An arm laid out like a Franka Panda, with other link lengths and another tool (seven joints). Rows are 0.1 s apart.
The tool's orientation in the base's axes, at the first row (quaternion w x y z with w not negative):
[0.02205 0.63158 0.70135 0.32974]
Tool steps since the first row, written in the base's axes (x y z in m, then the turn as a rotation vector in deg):
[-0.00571 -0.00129 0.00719 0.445 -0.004 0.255]
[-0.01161 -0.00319 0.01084 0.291 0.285 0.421]
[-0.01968 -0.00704 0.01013 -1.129 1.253 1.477]
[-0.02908 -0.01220 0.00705 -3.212 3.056 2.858]
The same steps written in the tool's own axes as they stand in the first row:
[0.00276 -0.00143 -0.00874 0.005 0.513 -0.002]
[0.00364 -0.00475 -0.01505 0.360 0.456 -0.075]
[0.00153 -0.01207 -0.01978 1.925 -0.279 -1.115]
[-0.00242 -0.02170 -0.02382 4.500 -1.444 -2.343]

